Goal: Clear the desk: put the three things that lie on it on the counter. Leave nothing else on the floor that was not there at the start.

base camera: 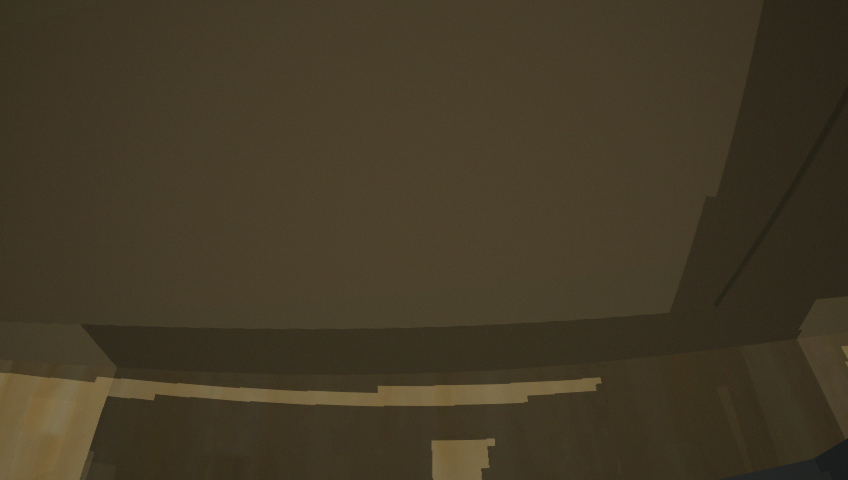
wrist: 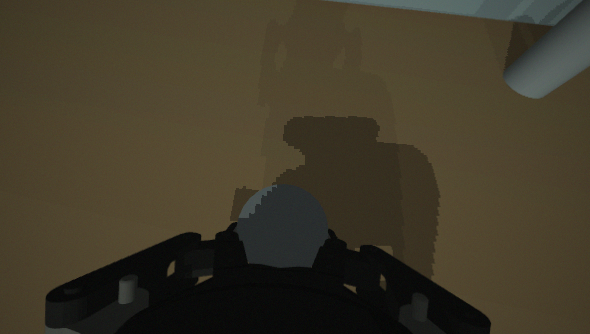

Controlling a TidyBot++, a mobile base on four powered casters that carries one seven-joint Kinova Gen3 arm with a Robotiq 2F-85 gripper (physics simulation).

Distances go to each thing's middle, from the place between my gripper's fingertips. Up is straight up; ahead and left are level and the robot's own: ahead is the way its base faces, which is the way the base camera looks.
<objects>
Now: the dark grey cylinder [wrist: 282, 225] right at my hand.
</objects>
